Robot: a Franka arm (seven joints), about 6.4 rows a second.
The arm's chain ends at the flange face. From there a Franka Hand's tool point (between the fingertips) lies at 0.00 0.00 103.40 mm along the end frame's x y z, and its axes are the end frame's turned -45 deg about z.
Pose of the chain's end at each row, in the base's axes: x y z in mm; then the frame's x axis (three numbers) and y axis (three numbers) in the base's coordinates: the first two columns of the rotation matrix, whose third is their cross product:
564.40 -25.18 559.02 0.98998 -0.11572 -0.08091 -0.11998 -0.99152 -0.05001
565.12 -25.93 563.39 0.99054 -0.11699 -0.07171 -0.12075 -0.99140 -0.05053
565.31 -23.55 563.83 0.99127 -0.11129 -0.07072 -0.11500 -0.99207 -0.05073
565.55 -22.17 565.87 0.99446 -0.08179 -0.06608 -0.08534 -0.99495 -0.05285
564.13 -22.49 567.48 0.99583 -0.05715 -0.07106 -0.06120 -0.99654 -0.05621
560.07 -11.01 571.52 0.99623 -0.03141 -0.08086 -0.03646 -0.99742 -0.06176
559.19 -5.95 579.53 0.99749 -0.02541 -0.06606 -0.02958 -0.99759 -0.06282
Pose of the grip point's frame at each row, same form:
556.70 -19.06 456.09 0.78486 0.61928 -0.02185 0.61518 -0.78294 -0.09257
558.38 -19.86 460.39 0.78580 0.61830 -0.01498 0.61503 -0.78375 -0.08644
558.64 -17.51 460.82 0.78225 0.62281 -0.01414 0.61962 -0.78019 -0.08588
559.20 -16.15 462.84 0.76353 0.64570 -0.00936 0.64284 -0.76137 -0.08410
557.14 -16.25 464.51 0.74743 0.66425 -0.01050 0.66088 -0.74507 -0.08999
551.93 -4.34 468.66 0.73022 0.68307 -0.01351 0.67866 -0.72749 -0.10085
552.54 0.73 476.56 0.72625 0.68744 -0.00229 0.68442 -0.72337 -0.09113

